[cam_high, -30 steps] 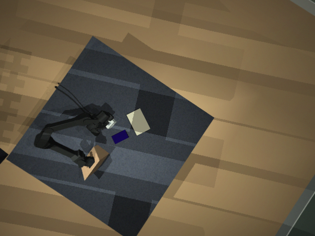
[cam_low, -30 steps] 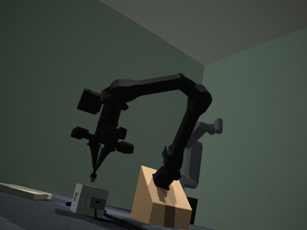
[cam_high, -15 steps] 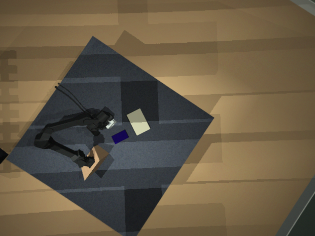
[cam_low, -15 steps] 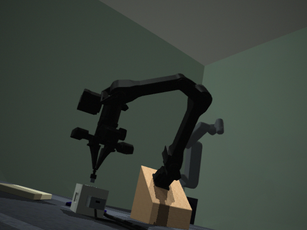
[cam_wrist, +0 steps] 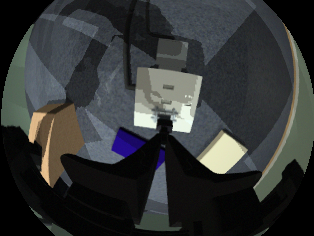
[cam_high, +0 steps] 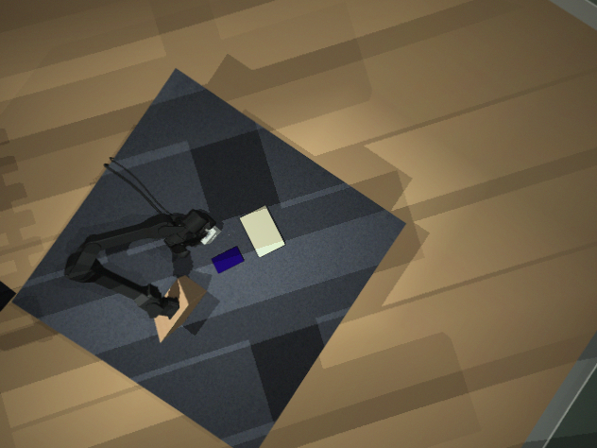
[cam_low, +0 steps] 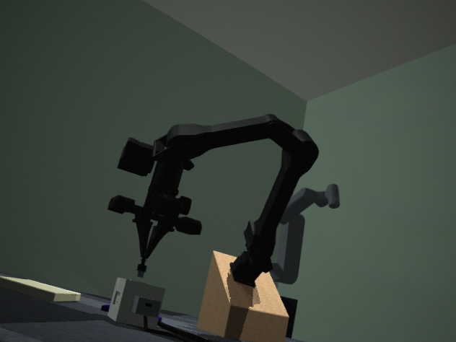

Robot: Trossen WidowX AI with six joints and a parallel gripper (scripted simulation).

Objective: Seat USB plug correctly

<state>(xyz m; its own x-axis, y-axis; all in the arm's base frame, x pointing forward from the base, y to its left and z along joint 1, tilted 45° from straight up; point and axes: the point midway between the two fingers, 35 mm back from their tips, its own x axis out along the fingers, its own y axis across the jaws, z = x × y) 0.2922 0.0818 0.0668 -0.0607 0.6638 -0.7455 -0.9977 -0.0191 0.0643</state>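
Right now the USB plug is 2 cm below my gripper tip. From my gripper tip the other things lie so: cream slab: 16 cm ahead, 17 cm to the right, 12 cm below; then dark blue flat piece: 5 cm behind, 13 cm to the right, 12 cm below.
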